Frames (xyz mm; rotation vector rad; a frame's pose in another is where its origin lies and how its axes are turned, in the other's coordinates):
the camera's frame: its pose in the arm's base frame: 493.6 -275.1 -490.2 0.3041 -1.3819 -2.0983
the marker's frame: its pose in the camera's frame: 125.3 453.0 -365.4 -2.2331 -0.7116 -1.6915
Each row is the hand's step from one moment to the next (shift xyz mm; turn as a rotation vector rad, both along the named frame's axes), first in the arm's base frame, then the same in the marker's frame.
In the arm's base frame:
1: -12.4 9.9 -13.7 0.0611 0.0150 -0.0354
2: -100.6 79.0 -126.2 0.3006 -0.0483 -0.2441
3: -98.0 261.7 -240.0 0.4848 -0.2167 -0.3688
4: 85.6 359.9 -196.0 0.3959 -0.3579 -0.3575
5: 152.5 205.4 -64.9 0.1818 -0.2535 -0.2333
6: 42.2 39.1 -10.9 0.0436 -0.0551 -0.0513
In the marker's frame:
1: 3.3 18.3 -9.7 -0.0485 -0.0235 -0.0480
2: 16.6 158.1 -83.8 -0.3484 -0.0696 -0.1613
3: 39.2 229.1 -285.8 -0.6198 -0.1277 -0.1325
4: 18.3 60.5 -413.9 -0.6385 -0.0667 0.0221
5: -16.7 -74.8 -252.6 -0.3850 0.0147 0.0575
6: -9.5 -25.2 -52.0 -0.0863 0.0005 0.0109

